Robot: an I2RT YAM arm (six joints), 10 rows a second.
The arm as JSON. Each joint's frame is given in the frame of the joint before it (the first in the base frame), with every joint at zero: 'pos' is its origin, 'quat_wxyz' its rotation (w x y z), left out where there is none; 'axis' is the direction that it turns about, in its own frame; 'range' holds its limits. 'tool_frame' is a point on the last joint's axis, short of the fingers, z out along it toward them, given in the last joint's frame.
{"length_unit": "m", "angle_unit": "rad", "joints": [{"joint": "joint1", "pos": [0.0, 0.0, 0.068], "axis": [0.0, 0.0, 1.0], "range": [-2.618, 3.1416]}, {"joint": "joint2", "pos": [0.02, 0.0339, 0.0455], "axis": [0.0, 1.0, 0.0], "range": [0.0, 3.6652]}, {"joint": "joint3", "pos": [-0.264, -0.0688, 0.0], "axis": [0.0, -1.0, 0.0], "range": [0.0, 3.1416]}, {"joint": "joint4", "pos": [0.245, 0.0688, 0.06], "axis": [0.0, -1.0, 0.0], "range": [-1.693, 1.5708]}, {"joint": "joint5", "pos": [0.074, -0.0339, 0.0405], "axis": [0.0, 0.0, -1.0], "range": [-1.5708, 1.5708]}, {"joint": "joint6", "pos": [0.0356, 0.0, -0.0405], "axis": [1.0, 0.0, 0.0], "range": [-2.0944, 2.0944]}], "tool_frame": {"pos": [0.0, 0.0, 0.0], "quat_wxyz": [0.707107, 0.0, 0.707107, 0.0]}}
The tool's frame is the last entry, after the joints.
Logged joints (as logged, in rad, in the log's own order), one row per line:
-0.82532, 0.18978, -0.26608, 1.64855, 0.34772, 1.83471
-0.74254, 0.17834, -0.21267, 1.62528, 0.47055, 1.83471
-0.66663, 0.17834, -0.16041, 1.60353, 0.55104, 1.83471
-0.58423, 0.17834, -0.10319, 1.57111, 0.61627, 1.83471
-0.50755, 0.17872, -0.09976, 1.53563, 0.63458, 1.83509
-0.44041, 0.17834, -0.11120, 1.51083, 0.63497, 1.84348
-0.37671, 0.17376, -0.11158, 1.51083, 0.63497, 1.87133
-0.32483, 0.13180, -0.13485, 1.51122, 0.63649, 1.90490
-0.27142, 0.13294, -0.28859, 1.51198, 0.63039, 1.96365
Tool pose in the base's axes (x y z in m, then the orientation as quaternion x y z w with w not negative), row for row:
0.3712, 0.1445, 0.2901, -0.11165, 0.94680, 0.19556, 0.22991
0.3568, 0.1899, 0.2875, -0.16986, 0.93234, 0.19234, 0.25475
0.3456, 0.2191, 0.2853, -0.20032, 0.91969, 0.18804, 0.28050
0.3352, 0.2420, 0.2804, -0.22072, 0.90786, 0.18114, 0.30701
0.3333, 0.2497, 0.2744, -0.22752, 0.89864, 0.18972, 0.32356
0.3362, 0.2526, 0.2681, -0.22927, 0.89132, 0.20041, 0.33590
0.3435, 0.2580, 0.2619, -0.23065, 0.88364, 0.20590, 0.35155
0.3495, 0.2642, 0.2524, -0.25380, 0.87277, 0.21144, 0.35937
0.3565, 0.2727, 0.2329, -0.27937, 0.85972, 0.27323, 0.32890
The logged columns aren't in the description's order. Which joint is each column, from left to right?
Columns, left to right: joint4, joint6, joint5, joint3, joint1, joint2.
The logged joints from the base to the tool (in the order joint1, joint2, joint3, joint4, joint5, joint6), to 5 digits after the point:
0.34772, 1.83471, 1.64855, -0.82532, -0.26608, 0.18978
0.47055, 1.83471, 1.62528, -0.74254, -0.21267, 0.17834
0.55104, 1.83471, 1.60353, -0.66663, -0.16041, 0.17834
0.61627, 1.83471, 1.57111, -0.58423, -0.10319, 0.17834
0.63458, 1.83509, 1.53563, -0.50755, -0.09976, 0.17872
0.63497, 1.84348, 1.51083, -0.44041, -0.11120, 0.17834
0.63497, 1.87133, 1.51083, -0.37671, -0.11158, 0.17376
0.63649, 1.90490, 1.51122, -0.32483, -0.13485, 0.13180
0.63039, 1.96365, 1.51198, -0.27142, -0.28859, 0.13294

